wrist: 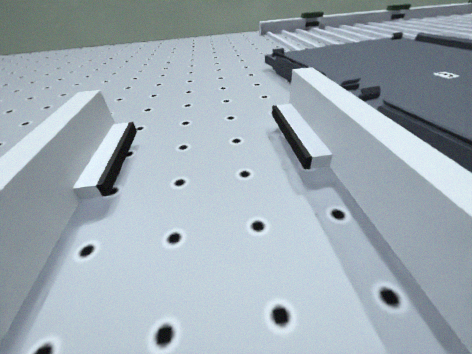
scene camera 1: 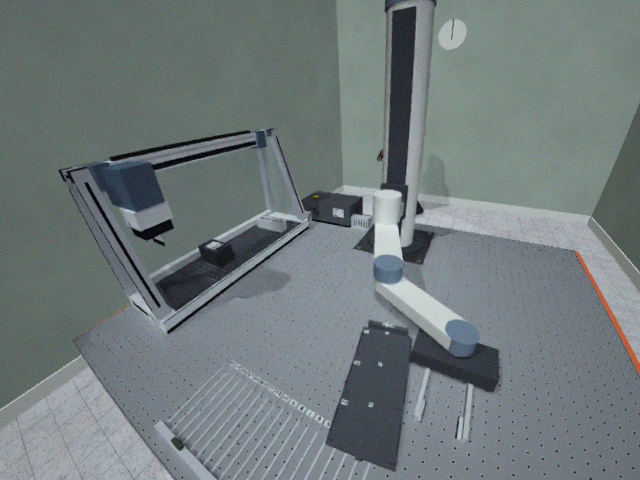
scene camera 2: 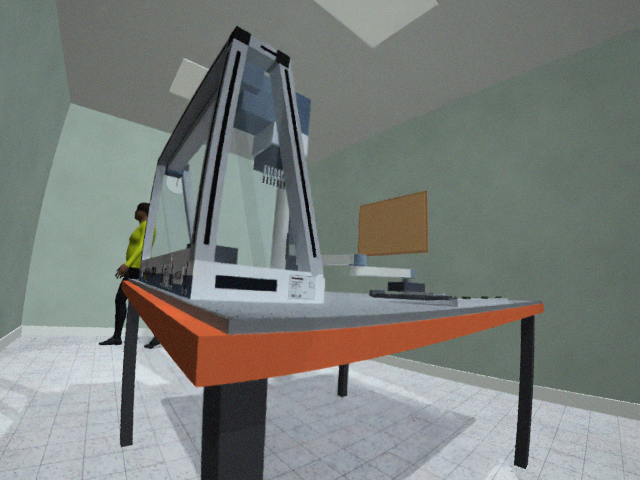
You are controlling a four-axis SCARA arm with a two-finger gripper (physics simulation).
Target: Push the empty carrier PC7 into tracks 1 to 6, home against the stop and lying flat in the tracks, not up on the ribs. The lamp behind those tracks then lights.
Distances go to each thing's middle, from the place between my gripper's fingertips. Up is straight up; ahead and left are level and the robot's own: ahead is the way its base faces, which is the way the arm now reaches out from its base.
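The dark flat carrier PC7 [scene camera 1: 367, 423] is 14 cm to the right of my hand and 4 cm behind it.
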